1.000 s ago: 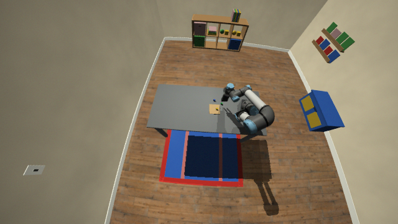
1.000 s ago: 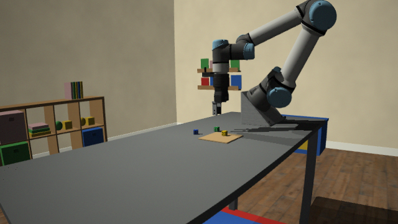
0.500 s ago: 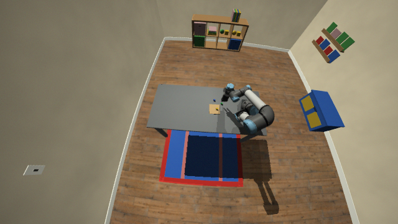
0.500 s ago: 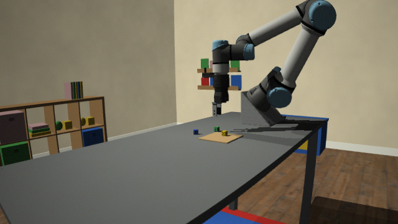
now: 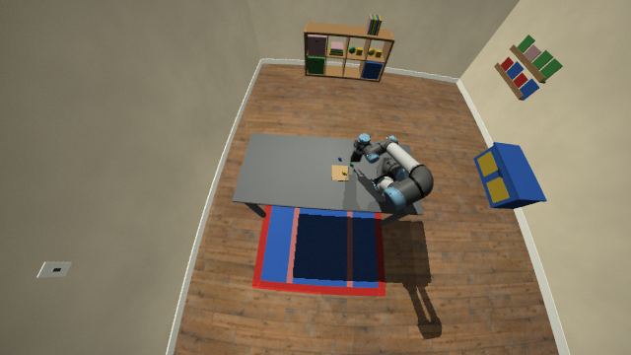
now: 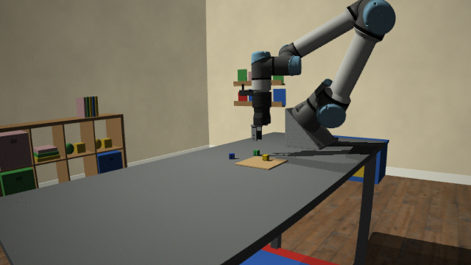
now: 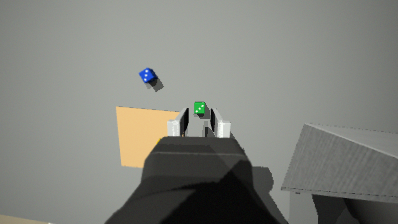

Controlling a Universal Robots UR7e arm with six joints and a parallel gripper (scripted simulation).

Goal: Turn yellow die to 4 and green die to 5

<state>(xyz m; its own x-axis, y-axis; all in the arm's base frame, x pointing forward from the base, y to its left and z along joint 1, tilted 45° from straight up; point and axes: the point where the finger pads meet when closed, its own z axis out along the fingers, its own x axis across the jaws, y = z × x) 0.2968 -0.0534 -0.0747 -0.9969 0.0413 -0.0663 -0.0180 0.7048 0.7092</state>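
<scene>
My hand is 7 cm above the green die. Also, from my hand: yellow die: 7 cm ahead, 8 cm to the left, 7 cm below; tan mat: 10 cm ahead, 8 cm to the left, 8 cm below; blue die: 10 cm ahead, 6 cm to the right, 7 cm below.
</scene>
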